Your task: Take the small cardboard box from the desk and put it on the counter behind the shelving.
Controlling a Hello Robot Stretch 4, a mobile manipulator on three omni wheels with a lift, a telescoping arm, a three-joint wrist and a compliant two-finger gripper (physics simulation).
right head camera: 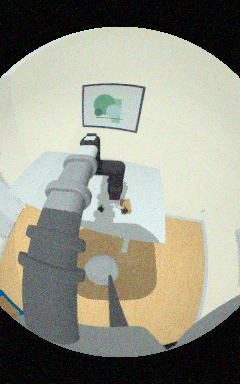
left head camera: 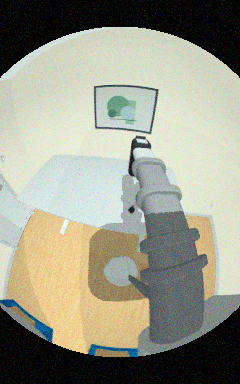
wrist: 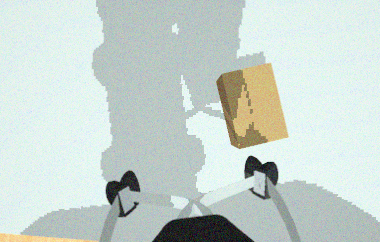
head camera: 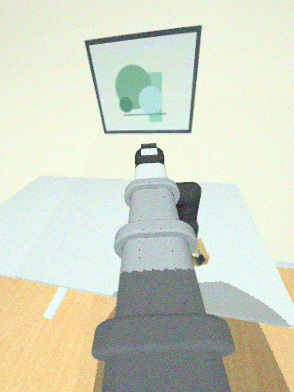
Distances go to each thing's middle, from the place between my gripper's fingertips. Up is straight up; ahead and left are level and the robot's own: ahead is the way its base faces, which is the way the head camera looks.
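Scene:
There's a framed picture (head camera: 145,82) that's 720 mm ahead of my hand, 100 mm to the left of it and 470 mm above it. And the small cardboard box (wrist: 253,113), that one's 40 mm below my hand, 70 mm ahead of it and 80 mm to the right of it.

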